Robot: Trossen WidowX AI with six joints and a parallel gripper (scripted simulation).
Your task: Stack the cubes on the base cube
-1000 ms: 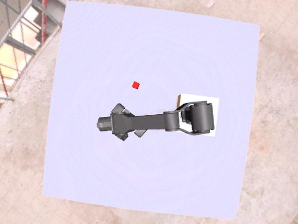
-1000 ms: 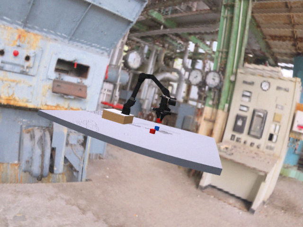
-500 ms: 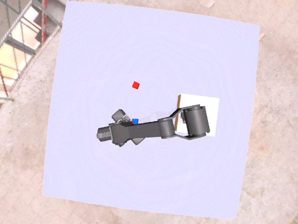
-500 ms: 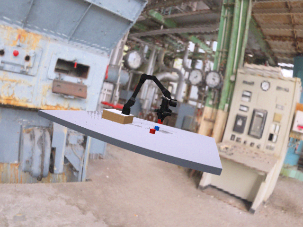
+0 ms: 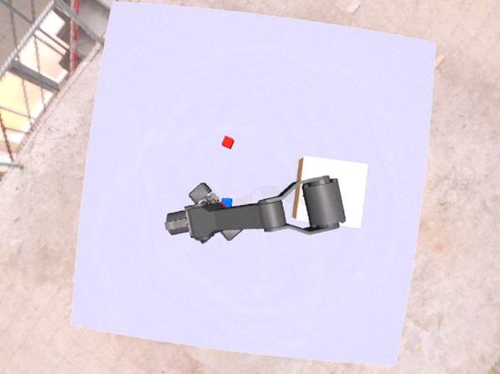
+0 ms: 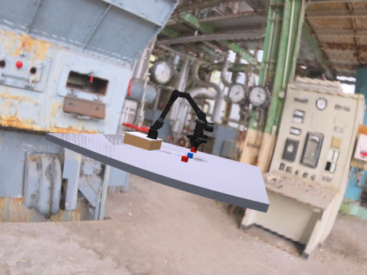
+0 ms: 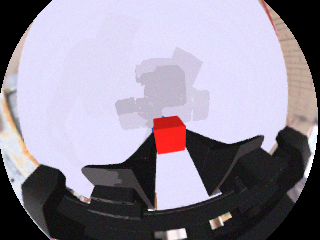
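The blue cube is 4 cm below my gripper tip, 2 cm to the right of it and 1 cm behind it.
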